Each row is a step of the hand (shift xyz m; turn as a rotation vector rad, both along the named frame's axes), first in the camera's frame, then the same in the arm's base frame.
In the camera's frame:
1: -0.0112 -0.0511 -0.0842 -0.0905 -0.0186 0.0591
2: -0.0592 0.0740 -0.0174 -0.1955 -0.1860 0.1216
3: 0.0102 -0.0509 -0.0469 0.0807 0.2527 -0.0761
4: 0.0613 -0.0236 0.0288 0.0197 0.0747 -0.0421
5: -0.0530 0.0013 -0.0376 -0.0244 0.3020 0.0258
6: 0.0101 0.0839 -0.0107 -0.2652 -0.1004 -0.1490
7: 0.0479 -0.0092 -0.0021 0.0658 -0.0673 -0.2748
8: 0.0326 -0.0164 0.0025 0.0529 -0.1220 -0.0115
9: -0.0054 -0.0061 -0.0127 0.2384 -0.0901 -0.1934
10: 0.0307 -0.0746 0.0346 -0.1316 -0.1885 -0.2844
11: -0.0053 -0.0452 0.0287 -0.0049 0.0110 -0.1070
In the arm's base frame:
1: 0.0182 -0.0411 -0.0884 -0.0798 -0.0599 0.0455
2: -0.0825 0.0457 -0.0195 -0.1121 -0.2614 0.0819
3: 0.0343 -0.0367 -0.0487 -0.0235 0.2709 -0.0469
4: 0.0628 -0.0004 0.0347 -0.0090 0.0807 -0.0338
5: -0.0453 -0.0155 -0.0439 -0.1481 0.2619 0.0439
6: -0.0242 0.0816 -0.0033 -0.1865 -0.1796 -0.1886
7: 0.0474 0.0110 0.0034 0.1116 -0.0027 -0.2682
8: 0.0361 -0.0022 0.0055 0.0990 -0.0885 -0.0133
9: -0.0013 -0.0062 -0.0137 0.2705 0.0358 -0.1671
10: 0.0554 -0.0597 0.0329 -0.0171 -0.1906 -0.3116
11: 0.0112 -0.0466 0.0245 0.0005 0.0206 -0.1057

